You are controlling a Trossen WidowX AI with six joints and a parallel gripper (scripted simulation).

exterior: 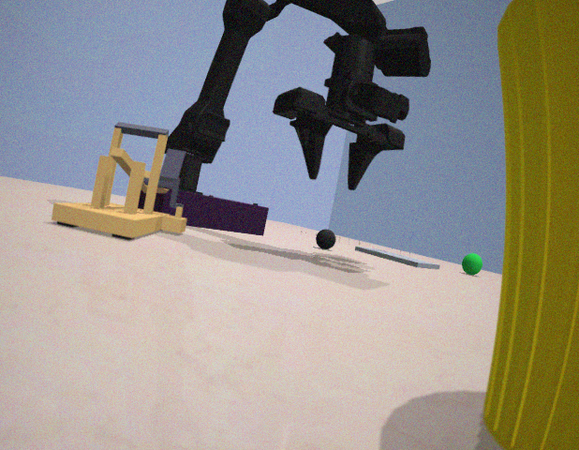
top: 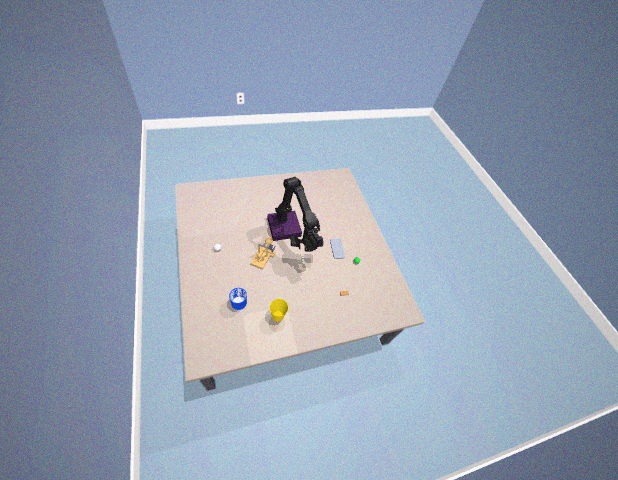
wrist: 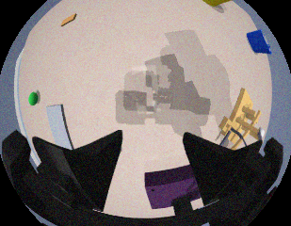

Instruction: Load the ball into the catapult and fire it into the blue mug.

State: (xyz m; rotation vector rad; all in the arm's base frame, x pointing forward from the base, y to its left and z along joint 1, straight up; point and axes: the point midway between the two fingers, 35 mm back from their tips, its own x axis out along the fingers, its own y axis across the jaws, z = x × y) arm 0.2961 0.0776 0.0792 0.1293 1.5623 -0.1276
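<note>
The small black ball is 80 mm to the left of my gripper tip, 80 mm below it and 70 mm behind it. From my gripper tip the other things lie so: wooden catapult: 210 mm to the right, 70 mm behind, 40 mm below; green ball: 320 mm to the left, 80 mm ahead, 70 mm below; grey slab: 230 mm to the left, 90 mm below, 30 mm behind.
</note>
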